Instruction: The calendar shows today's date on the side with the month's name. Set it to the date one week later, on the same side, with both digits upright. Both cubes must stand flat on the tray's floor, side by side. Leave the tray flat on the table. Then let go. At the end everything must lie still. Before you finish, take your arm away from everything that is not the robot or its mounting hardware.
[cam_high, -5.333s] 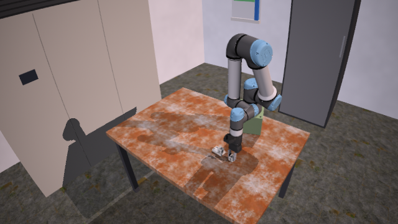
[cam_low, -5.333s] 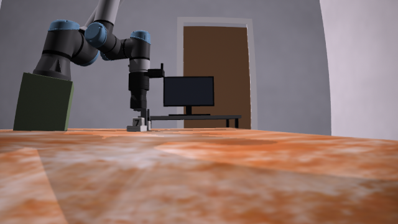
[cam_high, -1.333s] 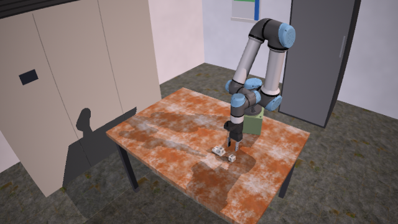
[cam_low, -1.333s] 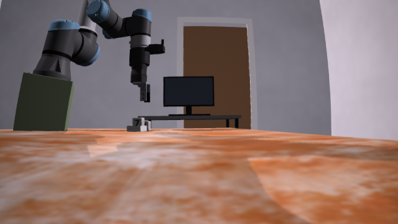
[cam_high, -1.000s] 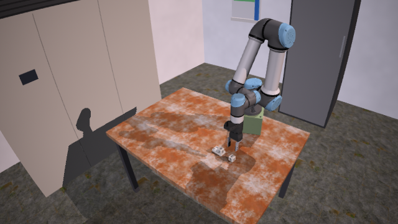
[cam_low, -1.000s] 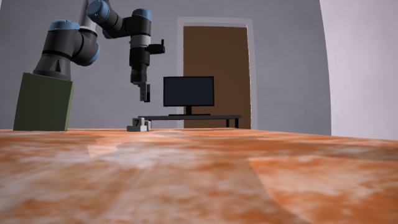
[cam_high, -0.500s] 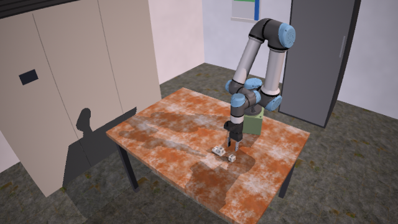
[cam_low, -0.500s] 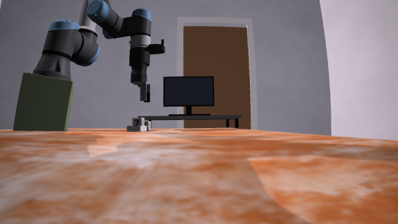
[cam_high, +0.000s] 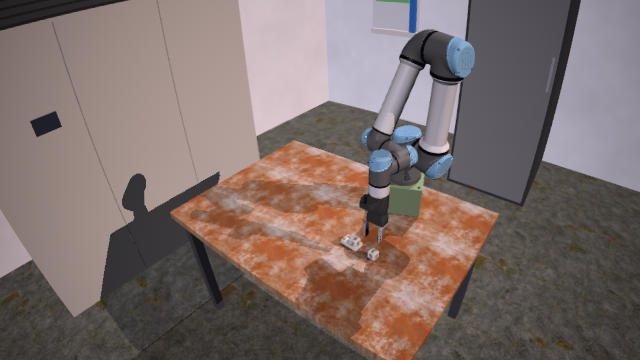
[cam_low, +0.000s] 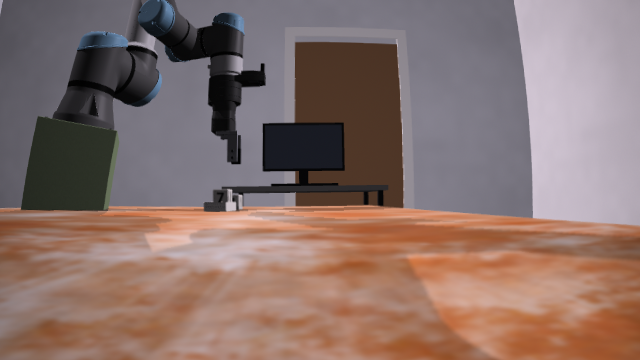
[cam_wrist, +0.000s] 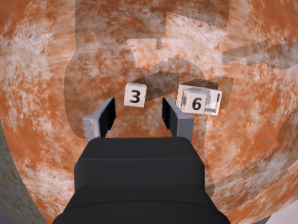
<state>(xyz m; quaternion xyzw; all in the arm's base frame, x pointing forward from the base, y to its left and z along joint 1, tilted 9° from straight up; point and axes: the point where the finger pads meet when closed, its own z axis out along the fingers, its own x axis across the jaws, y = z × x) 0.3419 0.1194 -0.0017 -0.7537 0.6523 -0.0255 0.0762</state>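
Right now my hand is 110 mm to the left of the white tray and 110 mm above it.
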